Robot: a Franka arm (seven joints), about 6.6 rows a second.
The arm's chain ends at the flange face. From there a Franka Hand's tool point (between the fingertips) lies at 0.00 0.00 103.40 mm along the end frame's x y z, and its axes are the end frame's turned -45 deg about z.
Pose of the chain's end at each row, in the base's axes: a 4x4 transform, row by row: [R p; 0 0 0 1], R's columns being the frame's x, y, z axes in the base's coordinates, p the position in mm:
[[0.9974 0.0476 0.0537 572.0], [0.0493 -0.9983 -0.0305 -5.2], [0.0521 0.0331 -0.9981 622.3], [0 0 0 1]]
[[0.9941 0.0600 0.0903 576.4], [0.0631 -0.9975 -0.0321 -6.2], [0.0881 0.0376 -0.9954 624.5], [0 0 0 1]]
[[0.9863 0.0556 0.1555 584.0], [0.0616 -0.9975 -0.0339 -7.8], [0.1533 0.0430 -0.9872 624.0], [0 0 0 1]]
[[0.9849 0.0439 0.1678 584.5], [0.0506 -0.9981 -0.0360 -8.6], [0.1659 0.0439 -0.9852 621.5], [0 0 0 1]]
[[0.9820 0.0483 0.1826 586.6], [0.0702 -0.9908 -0.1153 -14.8], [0.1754 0.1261 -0.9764 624.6], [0 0 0 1]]
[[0.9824 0.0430 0.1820 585.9], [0.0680 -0.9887 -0.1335 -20.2], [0.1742 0.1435 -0.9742 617.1], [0 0 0 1]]
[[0.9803 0.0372 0.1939 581.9], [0.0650 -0.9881 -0.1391 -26.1], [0.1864 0.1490 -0.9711 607.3], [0 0 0 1]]
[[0.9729 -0.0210 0.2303 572.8], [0.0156 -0.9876 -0.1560 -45.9], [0.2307 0.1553 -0.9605 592.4], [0 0 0 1]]
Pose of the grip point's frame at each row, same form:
[[0.6716 0.7389 0.0537 577.6], [0.7408 -0.6710 -0.0305 -8.4], [0.0134 0.0602 -0.9981 519.1], [0 0 0 1]]
[[0.6605 0.7454 0.0903 585.7], [0.7500 -0.6607 -0.0321 -9.5], [0.0357 0.0889 -0.9954 521.6], [0 0 0 1]]
[[0.6581 0.7367 0.1555 600.1], [0.7489 -0.6618 -0.0339 -11.3], [0.0780 0.1388 -0.9872 521.9], [0 0 0 1]]
[[0.6654 0.7275 0.1678 601.9], [0.7415 -0.6700 -0.0360 -12.3], [0.0863 0.1484 -0.9852 519.6], [0 0 0 1]]
[[0.6602 0.7285 0.1826 605.5], [0.7502 -0.6510 -0.1153 -26.7], [0.0349 0.2132 -0.9764 523.6], [0 0 0 1]]
[[0.6643 0.7251 0.1820 604.7], [0.7472 -0.6510 -0.1335 -34.0], [0.0217 0.2246 -0.9742 516.4], [0 0 0 1]]
[[0.6669 0.7195 0.1939 601.9], [0.7447 -0.6527 -0.1391 -40.5], [0.0264 0.2372 -0.9711 506.9], [0 0 0 1]]
[[0.7028 0.6731 0.2303 596.6], [0.7094 -0.6873 -0.1560 -62.0], [0.0533 0.2729 -0.9605 493.1], [0 0 0 1]]

